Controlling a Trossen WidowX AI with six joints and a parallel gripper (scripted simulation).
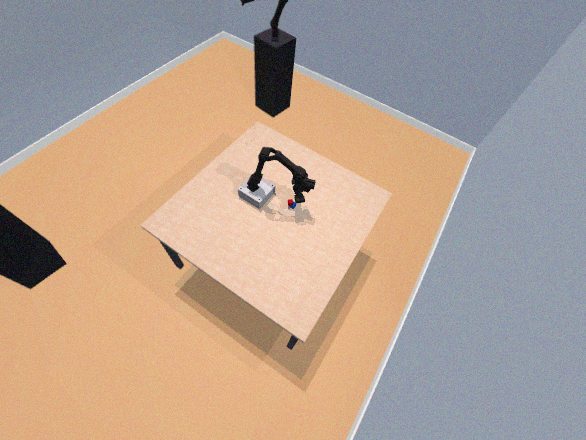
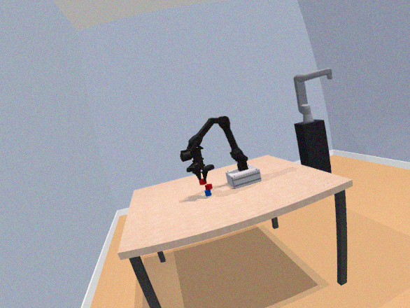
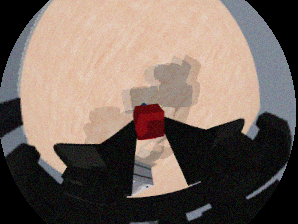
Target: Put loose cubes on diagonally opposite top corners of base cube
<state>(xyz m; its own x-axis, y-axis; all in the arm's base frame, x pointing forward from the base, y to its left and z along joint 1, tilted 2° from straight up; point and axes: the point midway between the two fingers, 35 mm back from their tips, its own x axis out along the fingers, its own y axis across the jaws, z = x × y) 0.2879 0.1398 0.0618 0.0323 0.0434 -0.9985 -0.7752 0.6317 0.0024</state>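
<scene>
Right now my gripper tip is 10 mm past the blue cube, 20 mm to the left of it and 90 mm above it. The rest, counted from my gripper tip: red cube: right at my gripper tip.
</scene>
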